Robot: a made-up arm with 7 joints.
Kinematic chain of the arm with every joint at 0, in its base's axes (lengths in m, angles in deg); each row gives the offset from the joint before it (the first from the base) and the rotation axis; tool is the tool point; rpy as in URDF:
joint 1: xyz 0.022 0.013 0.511 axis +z
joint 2: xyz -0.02 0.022 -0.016 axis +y
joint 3: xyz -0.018 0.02 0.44 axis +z
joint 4: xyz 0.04 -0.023 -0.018 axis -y
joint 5: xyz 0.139 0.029 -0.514 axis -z
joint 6: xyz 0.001 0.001 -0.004 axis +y
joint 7: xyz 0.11 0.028 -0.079 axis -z
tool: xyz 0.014 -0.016 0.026 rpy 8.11 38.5 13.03
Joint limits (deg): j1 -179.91..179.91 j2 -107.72..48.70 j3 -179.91..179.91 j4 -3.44..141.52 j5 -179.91..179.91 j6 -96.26..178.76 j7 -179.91..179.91
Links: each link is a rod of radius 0.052 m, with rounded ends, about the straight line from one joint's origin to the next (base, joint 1, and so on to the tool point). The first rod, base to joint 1, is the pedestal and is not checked.
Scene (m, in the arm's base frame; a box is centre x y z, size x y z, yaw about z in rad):
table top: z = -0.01
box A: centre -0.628 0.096 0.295 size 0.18 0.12 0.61 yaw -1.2
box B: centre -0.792 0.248 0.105 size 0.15 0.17 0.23 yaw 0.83
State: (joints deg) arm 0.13 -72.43 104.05 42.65 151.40 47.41 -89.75
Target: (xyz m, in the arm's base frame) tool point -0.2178 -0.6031 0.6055
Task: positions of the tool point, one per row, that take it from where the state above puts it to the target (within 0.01 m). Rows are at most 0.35 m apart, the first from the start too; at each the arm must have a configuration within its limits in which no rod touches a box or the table.
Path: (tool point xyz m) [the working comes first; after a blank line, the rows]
Joints at the target: 77.24 -0.29 179.91 52.43 156.60 44.37 -89.65
Straight joint move there: touches box A.

1: -0.1651 0.6952 0.4611
2: -0.2698 0.7502 0.5542
3: -0.3596 0.7767 0.6791
4: -0.4270 0.7717 0.8261
5: -0.4678 0.7333 0.9840
6: -0.6268 0.6159 0.8680
7: -0.7688 0.3932 0.7600
8: -0.8201 0.0872 0.6791
9: -0.7336 -0.2343 0.6317
10: -0.5140 -0.4858 0.6119
11: -0.2178 -0.6031 0.6054

